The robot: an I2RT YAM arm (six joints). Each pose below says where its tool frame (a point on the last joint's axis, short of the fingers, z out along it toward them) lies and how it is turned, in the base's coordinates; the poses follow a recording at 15 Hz.
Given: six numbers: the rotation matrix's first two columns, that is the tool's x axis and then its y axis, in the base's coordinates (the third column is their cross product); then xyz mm.
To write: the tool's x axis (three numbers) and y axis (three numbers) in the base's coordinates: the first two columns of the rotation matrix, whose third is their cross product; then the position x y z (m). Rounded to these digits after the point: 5 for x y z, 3 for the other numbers.
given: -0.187 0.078 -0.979 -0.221 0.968 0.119 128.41 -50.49 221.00
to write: -0.187 0.078 -0.979 -0.221 0.968 0.119 0.12841 -0.05049 0.22100
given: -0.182 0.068 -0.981 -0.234 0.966 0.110 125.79 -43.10 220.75
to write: -0.182 0.068 -0.981 -0.234 0.966 0.110 0.12579 -0.04310 0.22075
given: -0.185 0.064 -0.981 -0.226 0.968 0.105 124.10 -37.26 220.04
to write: -0.185 0.064 -0.981 -0.226 0.968 0.105 0.12410 -0.03726 0.22004
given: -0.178 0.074 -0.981 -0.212 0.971 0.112 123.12 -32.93 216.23
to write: -0.178 0.074 -0.981 -0.212 0.971 0.112 0.12312 -0.03293 0.21623
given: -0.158 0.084 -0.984 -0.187 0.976 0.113 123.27 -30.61 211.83
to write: -0.158 0.084 -0.984 -0.187 0.976 0.113 0.12327 -0.03061 0.21183
